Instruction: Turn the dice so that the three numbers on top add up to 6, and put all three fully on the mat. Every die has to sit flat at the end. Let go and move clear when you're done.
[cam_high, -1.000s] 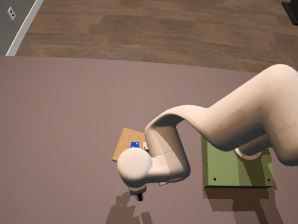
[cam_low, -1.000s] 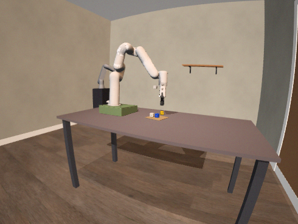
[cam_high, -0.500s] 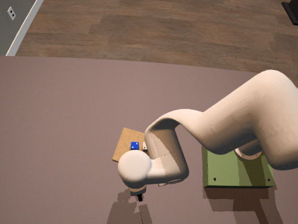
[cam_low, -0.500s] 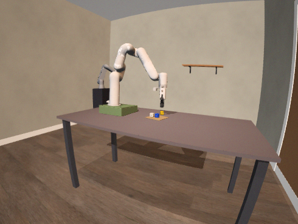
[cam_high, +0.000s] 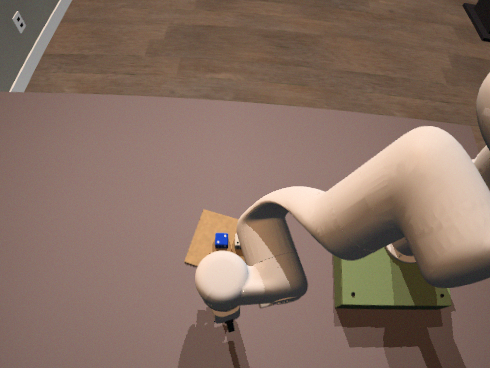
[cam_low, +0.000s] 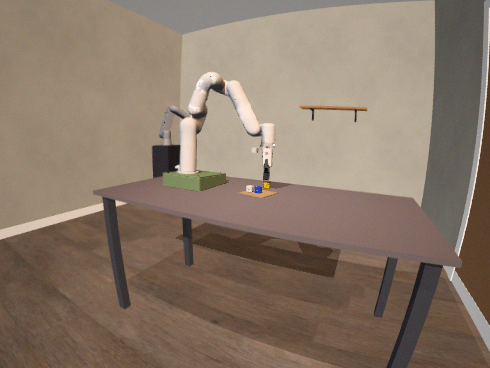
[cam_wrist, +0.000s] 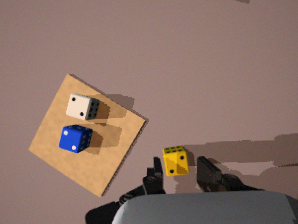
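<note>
Now: hand 5 cm above the yellow die. The rest, counted from my hand: blue die: 14 cm to the right, 5 cm below, 1 cm ahead; then tan mat: 14 cm to the right, 6 cm below, 1 cm ahead; then white die: 14 cm to the right, 5 cm below, 4 cm behind.
</note>
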